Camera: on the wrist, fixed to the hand. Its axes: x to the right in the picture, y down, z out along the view.
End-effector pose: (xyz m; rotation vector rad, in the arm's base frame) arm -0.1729 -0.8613 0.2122 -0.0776 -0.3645 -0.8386
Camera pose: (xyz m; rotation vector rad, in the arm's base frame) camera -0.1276 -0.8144 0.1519 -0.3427 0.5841 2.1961
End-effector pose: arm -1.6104 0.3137 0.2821 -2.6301 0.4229 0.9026
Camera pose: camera -1.6214 0.2402 0.3308 -0.2463 -2.3362 0.0425
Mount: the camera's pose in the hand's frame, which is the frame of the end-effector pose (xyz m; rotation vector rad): -0.0266 0.0603 -0.0595 0.1460 -0.5956 -3.0371
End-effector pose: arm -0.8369 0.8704 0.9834 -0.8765 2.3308 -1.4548
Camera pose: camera -0.8676 0.9489 0.9556 2.3192 0.8580 0.3064
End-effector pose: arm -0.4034 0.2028 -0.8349 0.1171 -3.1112 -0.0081
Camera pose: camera -0.3797 0.2647 -0.7758 -2.7458 -0.0349 -0.0728
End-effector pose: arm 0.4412 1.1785 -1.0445 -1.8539 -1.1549 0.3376
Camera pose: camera 0.4991 1.1145 -1.0652 1.4541 -2.4528 -0.8066
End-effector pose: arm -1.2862 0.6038 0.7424 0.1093 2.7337 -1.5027
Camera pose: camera -1.2544 0.6848 0.7249 2.5143 -0.0758 0.1808
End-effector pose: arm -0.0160 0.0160 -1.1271 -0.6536 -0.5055 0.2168
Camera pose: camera -0.0105 0.0224 -1.2155 0.8813 -1.4443 -2.4292
